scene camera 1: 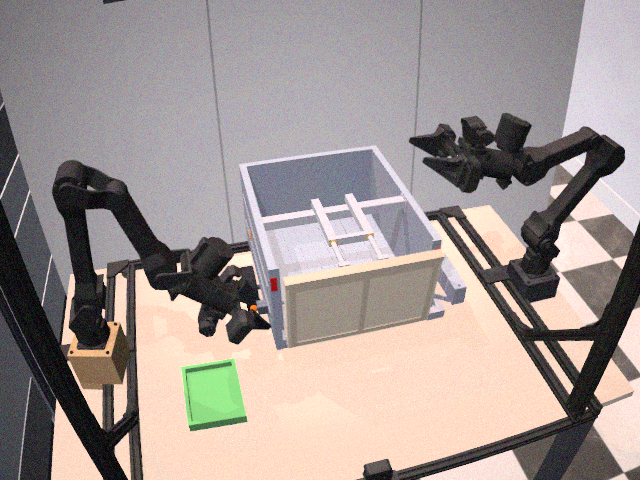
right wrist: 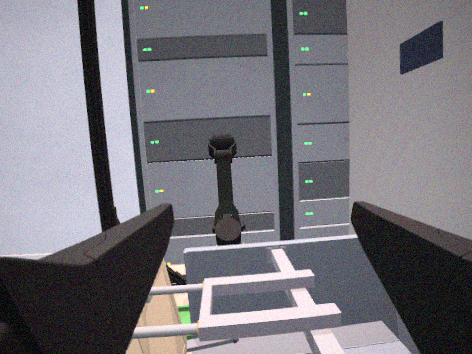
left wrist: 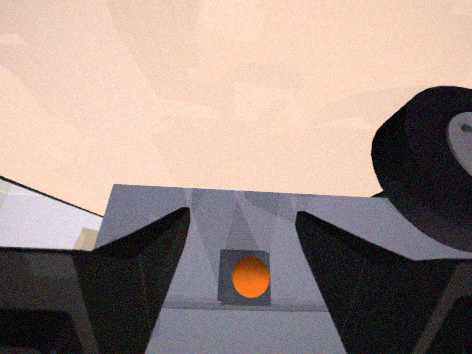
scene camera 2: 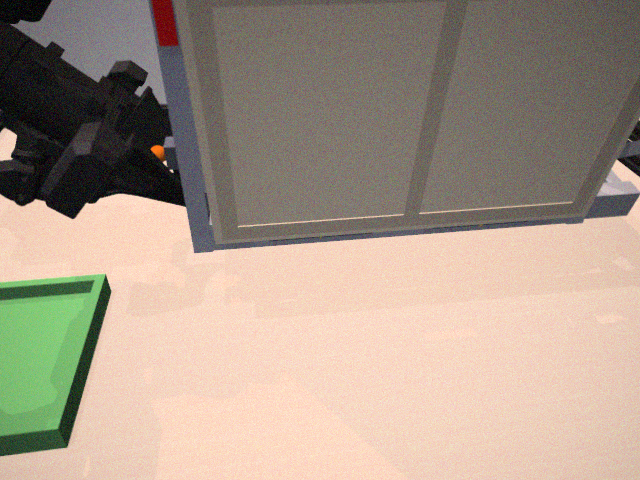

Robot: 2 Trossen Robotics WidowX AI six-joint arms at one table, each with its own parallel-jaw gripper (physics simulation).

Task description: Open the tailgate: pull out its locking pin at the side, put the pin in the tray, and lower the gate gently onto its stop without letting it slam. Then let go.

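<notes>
The locking pin shows as an orange knob at a small block on the trailer's left side. My left gripper is open, its fingers on either side of the knob, with nothing between them gripped. The tan tailgate stands upright across the trailer's end. The green tray lies on the table at the lower left in scene camera 1, with no pin in it. My right gripper is open and empty, high above the trailer's right side.
The grey trailer box holds a white frame with two rods reaching toward the gate. A black wheel stands beside the pin in the left wrist view. Dark rails run along the table.
</notes>
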